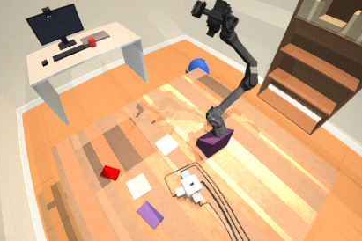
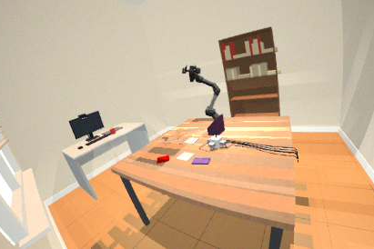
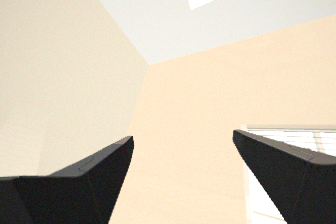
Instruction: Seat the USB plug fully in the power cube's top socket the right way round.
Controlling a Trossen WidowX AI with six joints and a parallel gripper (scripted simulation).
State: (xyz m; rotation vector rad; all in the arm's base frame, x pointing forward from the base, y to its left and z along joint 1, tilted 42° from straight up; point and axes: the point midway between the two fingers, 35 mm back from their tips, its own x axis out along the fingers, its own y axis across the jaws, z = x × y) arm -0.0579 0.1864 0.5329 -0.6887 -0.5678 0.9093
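Now: the black USB plug 28 cm ahead of my gripper tip, 33 cm to the left of it and 60 cm below it. The rest, counted from my gripper tip: red block 62 cm ahead, 4 cm to the left, 68 cm below; then light purple block 52 cm ahead, 34 cm to the left, 68 cm below.
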